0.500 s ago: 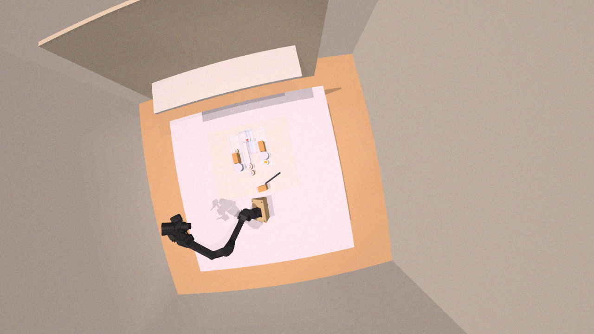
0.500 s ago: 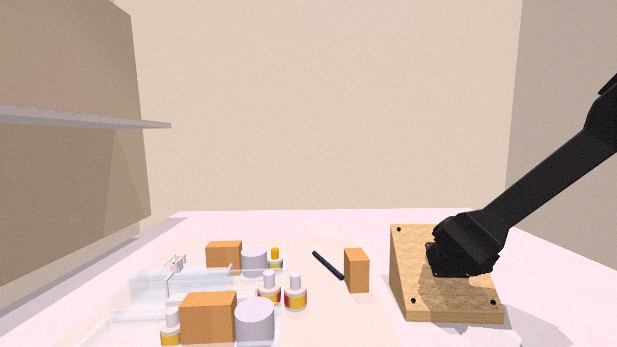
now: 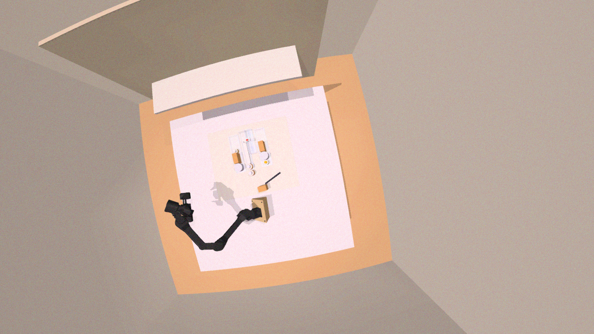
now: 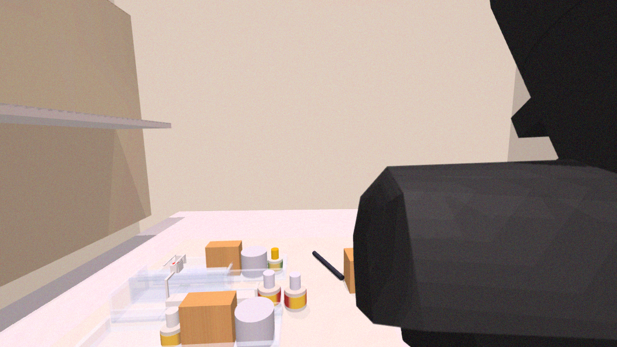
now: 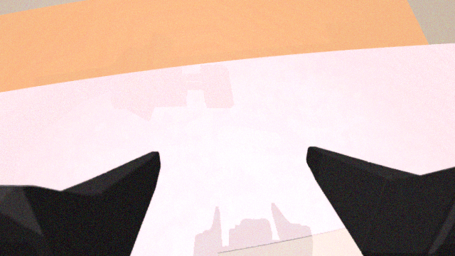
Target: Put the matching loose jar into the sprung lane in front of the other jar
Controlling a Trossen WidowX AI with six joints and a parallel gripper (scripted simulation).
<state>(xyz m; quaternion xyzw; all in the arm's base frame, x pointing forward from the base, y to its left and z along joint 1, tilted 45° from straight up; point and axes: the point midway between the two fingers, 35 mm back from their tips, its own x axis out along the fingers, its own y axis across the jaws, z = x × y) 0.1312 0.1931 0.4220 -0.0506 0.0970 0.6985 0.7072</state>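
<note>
Now: the small orange block 30 mm ahead of my gripper tip, 500 mm to the right of it and 180 mm below it. From my gripper tip the other things lie so: small jar (330 mm ahead, 330 mm to the right, 180 mm below); then clear sprung lane (350 mm ahead, 440 mm to the right, 190 mm below); then white pusher plate (310 mm ahead, 450 mm to the right, 160 mm below).
</note>
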